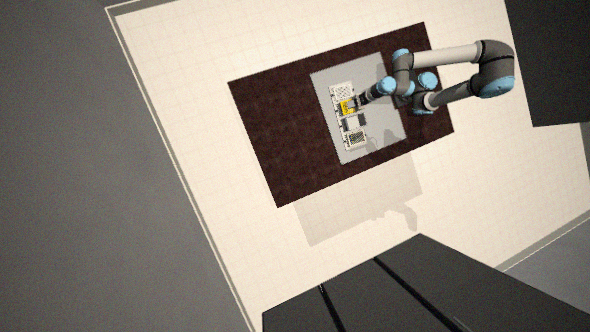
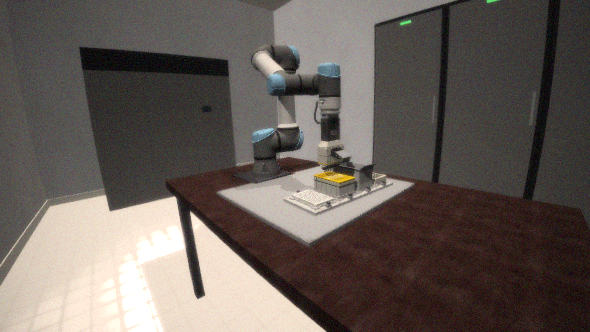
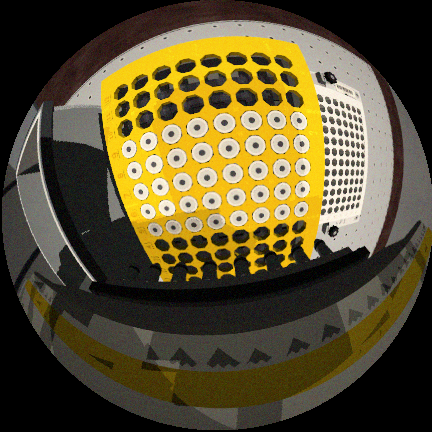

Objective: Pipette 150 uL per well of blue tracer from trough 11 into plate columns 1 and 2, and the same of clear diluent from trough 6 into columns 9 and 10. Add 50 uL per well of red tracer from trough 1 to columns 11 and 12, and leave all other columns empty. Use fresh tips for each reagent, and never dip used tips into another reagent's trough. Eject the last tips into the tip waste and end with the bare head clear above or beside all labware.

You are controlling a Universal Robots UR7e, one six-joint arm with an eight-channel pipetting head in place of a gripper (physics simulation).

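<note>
My eight-channel head (image 1: 356, 102) (image 2: 328, 166) (image 3: 225, 270) is bare and low over the near rows of the yellow tip rack (image 1: 346, 107) (image 2: 334, 177) (image 3: 315, 165). The near rows show empty holes, with several rows of white tips beyond them and three empty rows at the far side. Whether the nozzles touch the rack is hidden. The white plate (image 1: 343, 92) (image 2: 312, 198) (image 3: 345, 155) lies beside the rack; its wells look dark. The grey tip waste (image 1: 352, 123) (image 2: 364, 175) (image 3: 47, 150) stands on the rack's other side. The trough block (image 1: 356, 138) (image 2: 380, 177) is beyond it; its colours are unclear.
The labware stands in a row on the grey perforated board (image 1: 327, 85) (image 2: 300, 227) (image 3: 382, 140), which lies on the dark brown table (image 1: 280, 145) (image 2: 450, 240). The waste bin's walls rise close beside the head. Dark clamp knobs (image 3: 330, 77) flank the plate.
</note>
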